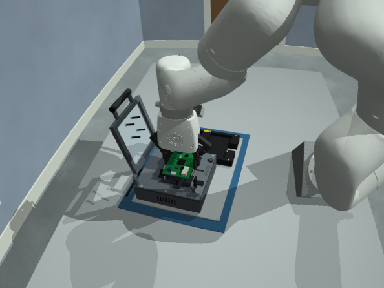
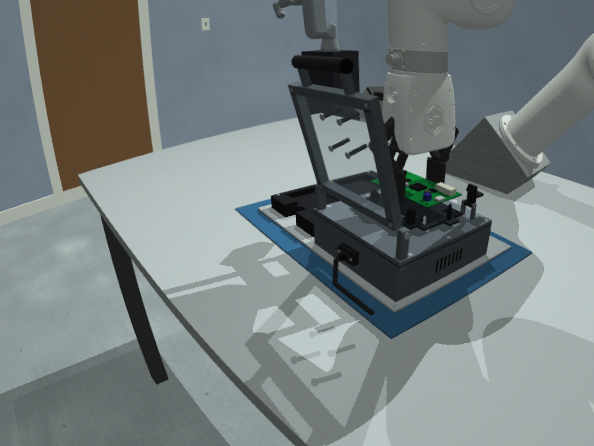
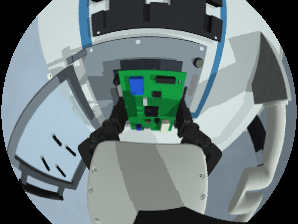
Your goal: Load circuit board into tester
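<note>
Now: hand 10 mm short of the pin plate and 30 mm above it. From my hand the other things lie so: green circuit board (right at my hand); then lid (120 mm ahead, 30 mm to the right, 80 mm above); then latch hook (40 mm behind, 70 mm to the left, 10 mm below).
</note>
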